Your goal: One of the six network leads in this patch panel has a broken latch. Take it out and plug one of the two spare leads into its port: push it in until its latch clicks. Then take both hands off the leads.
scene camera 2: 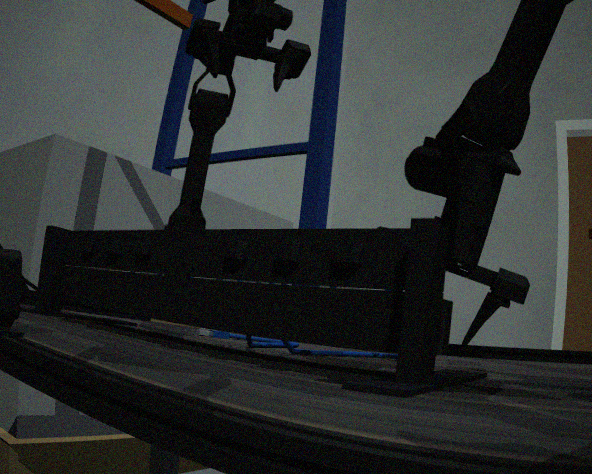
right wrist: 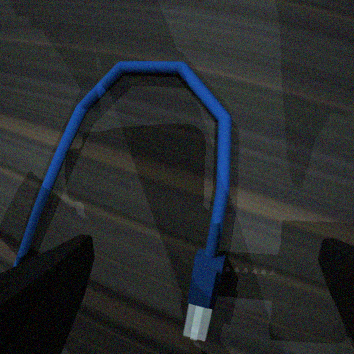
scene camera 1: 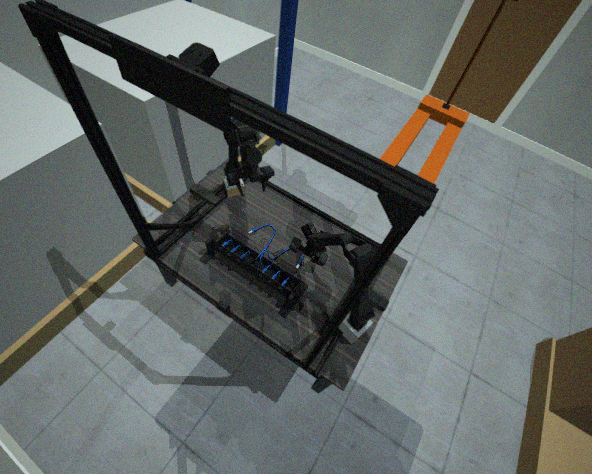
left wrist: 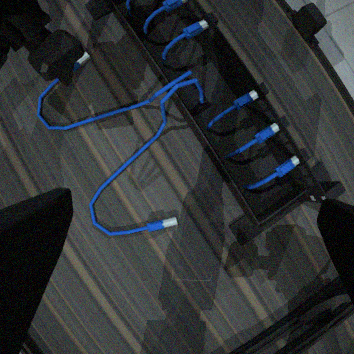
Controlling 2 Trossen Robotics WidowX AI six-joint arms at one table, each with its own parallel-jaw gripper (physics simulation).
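Frame: origin at the left arm's base, x ahead, y down, z left, level; millimetres.
Seen in the pictures: left gripper, fingertip midpoint: (scene camera 2: 247,82) (scene camera 1: 253,193) (left wrist: 200,206); right gripper, fingertip midpoint: (right wrist: 209,250) (scene camera 1: 302,256); right arm's base at its link origin: (scene camera 1: 357,321).
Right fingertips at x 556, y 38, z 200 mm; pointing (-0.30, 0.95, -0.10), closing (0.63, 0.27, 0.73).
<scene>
Pixels of each thing's top centre, then the offset from my right fingertips to it. "spot": a spot on its surface instead. Level surfaces: height alone.
- dark patch panel at its top centre: (scene camera 2: 208,233) (left wrist: 221,57) (scene camera 1: 253,261) dz -254, dx -6, dy -78 mm
- spare lead at a spot on its surface: (left wrist: 123,168) spot: dz -122, dx -153, dy +27 mm
- plug at a spot on its surface: (right wrist: 201,280) spot: dz -19, dx +14, dy +18 mm
- wood-striped table at its surface level: dy +31 mm
The dark patch panel (scene camera 1: 254,280) (scene camera 2: 225,310) has six blue leads in a row, three on each side of a gap; the left wrist view shows plugs such as this lead (left wrist: 267,132). I cannot tell which latch is broken. One spare lead (scene camera 1: 274,235) (left wrist: 125,170) lies with its plug toward the picture's left. The other spare lead (scene camera 1: 282,254) (left wrist: 92,120) (right wrist: 224,155) curves to a plug (right wrist: 201,280) between the right fingers, not gripped. My right gripper (right wrist: 209,250) is open, low over that plug. My left gripper (scene camera 1: 252,192) (scene camera 2: 246,84) (left wrist: 200,206) is open and empty, high off the table.
The wood-striped table (scene camera 1: 345,277) (scene camera 2: 300,420) has raised dark edges. A black gantry frame (scene camera 1: 320,145) spans over both arms. The spare leads' cables come together at the panel's middle. Orange forks (scene camera 1: 405,137) lie on the floor beyond the table.
</scene>
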